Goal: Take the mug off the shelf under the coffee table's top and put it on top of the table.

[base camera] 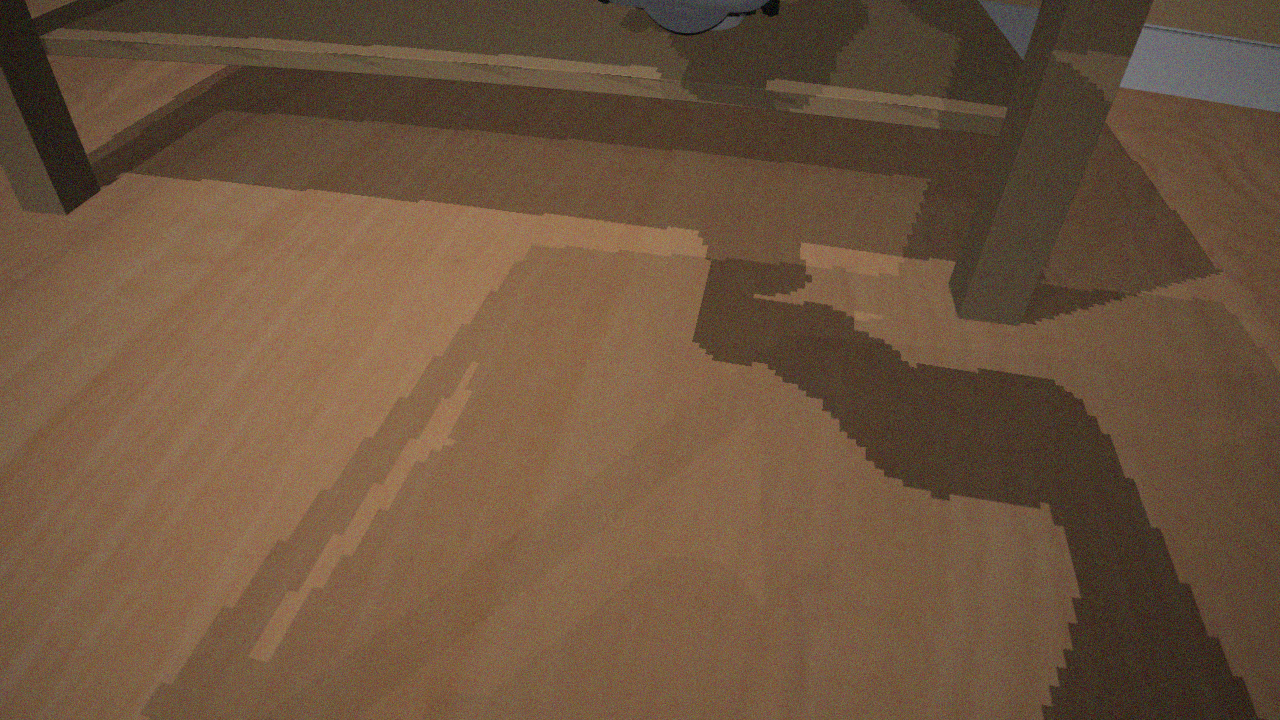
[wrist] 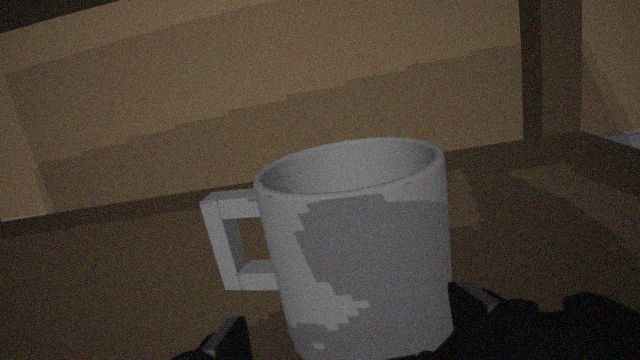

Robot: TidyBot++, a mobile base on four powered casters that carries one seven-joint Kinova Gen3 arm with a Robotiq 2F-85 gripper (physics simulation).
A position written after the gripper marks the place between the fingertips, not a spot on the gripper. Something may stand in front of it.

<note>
In view: the gripper (wrist: 349, 323), a wooden coffee table (wrist: 542, 218) and a pale grey mug (wrist: 358, 235).
</note>
